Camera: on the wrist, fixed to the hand. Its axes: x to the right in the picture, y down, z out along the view.
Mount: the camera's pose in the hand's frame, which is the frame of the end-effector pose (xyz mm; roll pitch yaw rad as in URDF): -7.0 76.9 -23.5 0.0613 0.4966 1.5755
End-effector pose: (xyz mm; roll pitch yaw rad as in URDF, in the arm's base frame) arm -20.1 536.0 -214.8 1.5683 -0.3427 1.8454
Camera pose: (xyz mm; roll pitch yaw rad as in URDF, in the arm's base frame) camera -34.1 498.4 -144.8 -0.5863 -0.9712 -2.3087
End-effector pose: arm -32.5 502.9 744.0 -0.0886 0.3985 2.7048
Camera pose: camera -47.6 427.7 718.9 0.5289 0.5323 -1.7516
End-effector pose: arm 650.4 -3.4 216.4 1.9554 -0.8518 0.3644
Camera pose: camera 592.3 -33.1 263.9 -1.4146 -0.7094 -2.9250
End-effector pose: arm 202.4 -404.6 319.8 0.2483 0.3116 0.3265
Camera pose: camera 169.2 -331.0 318.3 0.3808 0.2348 1.9789
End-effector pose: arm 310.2 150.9 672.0 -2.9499 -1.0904 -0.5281
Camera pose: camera 260.7 87.2 669.7 -1.9728 -0.1355 -2.3729
